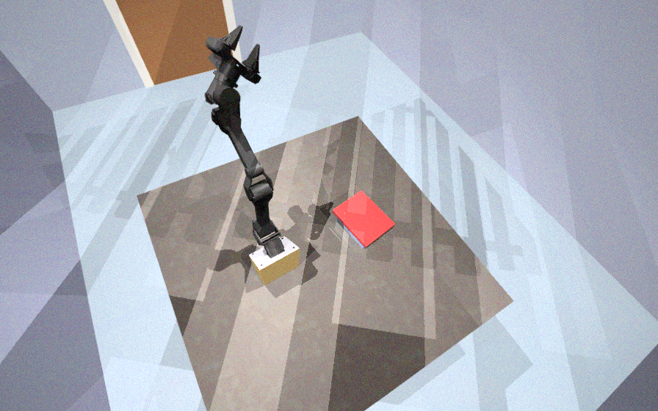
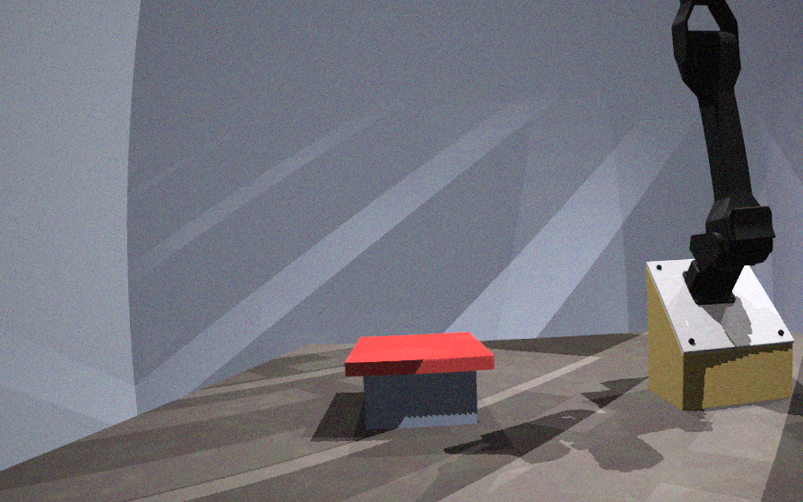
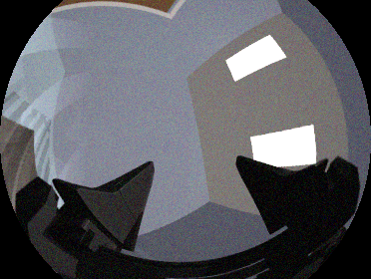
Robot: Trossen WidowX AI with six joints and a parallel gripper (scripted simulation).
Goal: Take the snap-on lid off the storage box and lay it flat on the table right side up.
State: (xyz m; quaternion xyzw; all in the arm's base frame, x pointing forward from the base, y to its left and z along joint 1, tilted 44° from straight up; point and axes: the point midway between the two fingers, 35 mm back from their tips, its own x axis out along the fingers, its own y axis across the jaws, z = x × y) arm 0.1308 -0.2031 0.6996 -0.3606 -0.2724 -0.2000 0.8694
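The red lid is 73 cm below my gripper tip, 37 cm to the right of it and 29 cm ahead of it. From my gripper tip the other things lie so: storage box (77 cm below, 37 cm to the right, 29 cm ahead).
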